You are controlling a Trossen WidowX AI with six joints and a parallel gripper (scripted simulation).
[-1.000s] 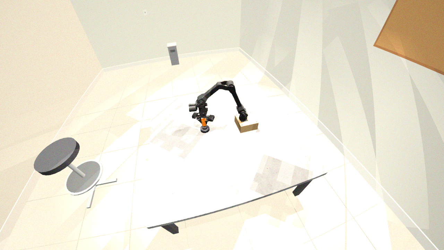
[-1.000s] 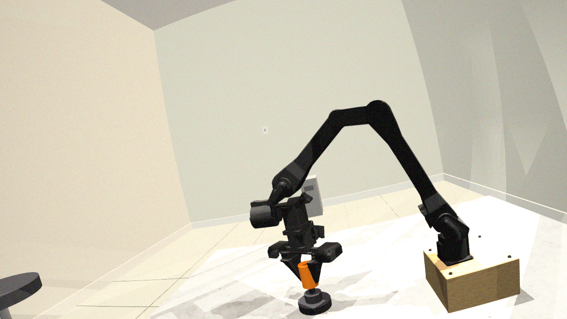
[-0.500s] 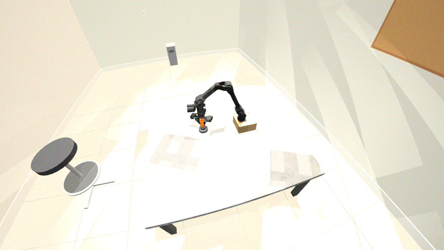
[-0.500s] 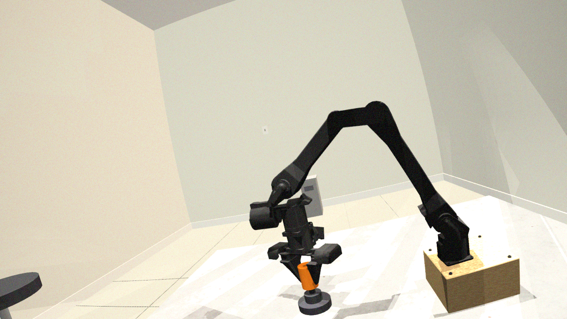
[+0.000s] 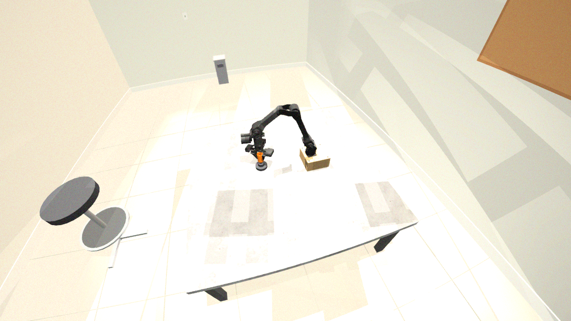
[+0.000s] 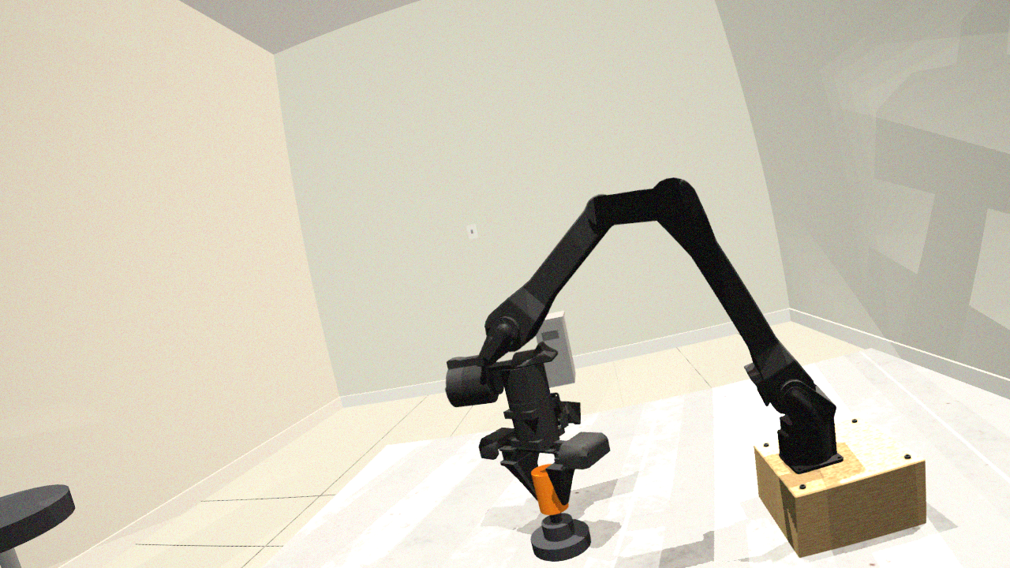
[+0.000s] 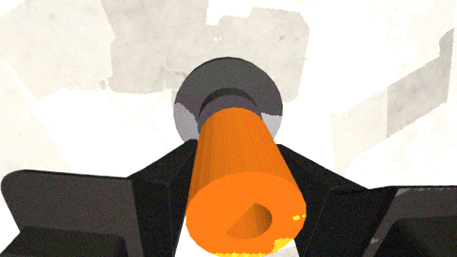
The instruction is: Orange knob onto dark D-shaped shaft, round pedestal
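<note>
My gripper tip is now 40 mm above the dark shaft. Round my gripper tip: orange knob: 20 mm above.
</note>
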